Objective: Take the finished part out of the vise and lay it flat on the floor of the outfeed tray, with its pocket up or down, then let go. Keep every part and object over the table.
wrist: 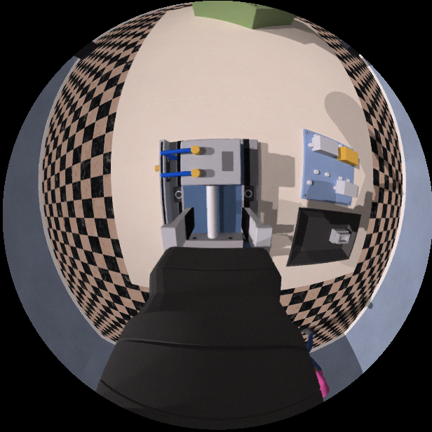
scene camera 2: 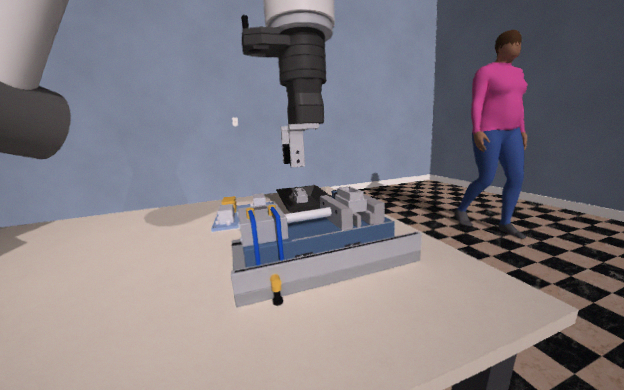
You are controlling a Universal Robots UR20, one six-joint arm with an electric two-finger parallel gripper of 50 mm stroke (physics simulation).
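Observation:
Gripper (scene camera 2: 293,164), grey rail (scene camera 2: 245,281), vise cylinder block (scene camera 2: 245,224). Blue plate (wrist: 321,188), the gripper again (wrist: 217,217), the block too (wrist: 209,161).

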